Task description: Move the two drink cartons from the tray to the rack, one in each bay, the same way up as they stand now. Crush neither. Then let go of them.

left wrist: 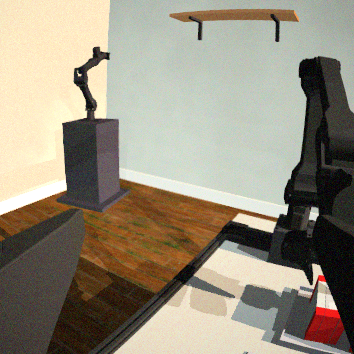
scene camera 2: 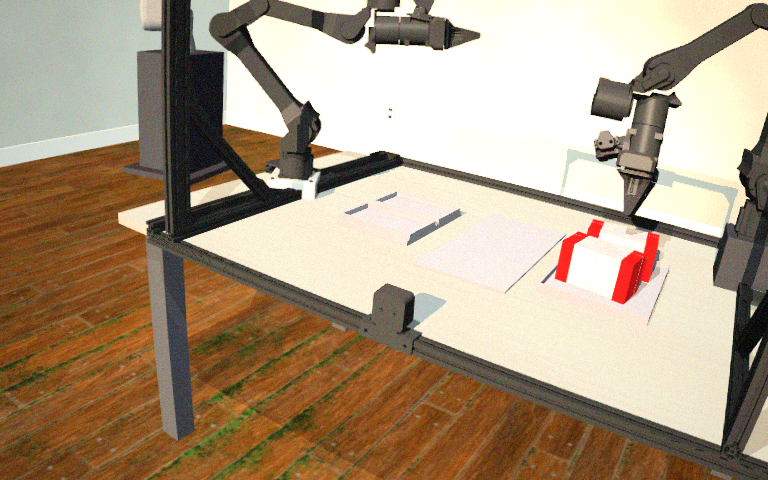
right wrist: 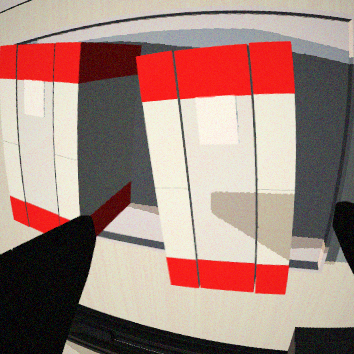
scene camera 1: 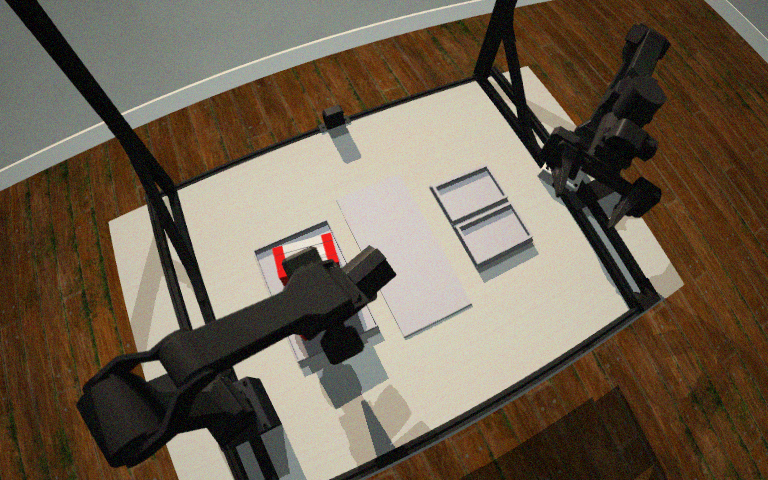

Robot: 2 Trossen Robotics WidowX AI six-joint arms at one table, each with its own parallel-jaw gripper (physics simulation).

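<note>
Two red-and-white drink cartons lie in the grey tray at the table's left. The far carton shows both red ends in scene camera 1; the near carton is mostly hidden there under my right arm. My right gripper is open and hangs just above the near carton, one finger on each side of it. The empty two-bay rack lies at the right. My left gripper is open and empty, high beside the table's right edge.
A flat pale mat lies between the tray and the rack. A small black camera block sits on the table's far edge. Black frame posts stand at the table's corners.
</note>
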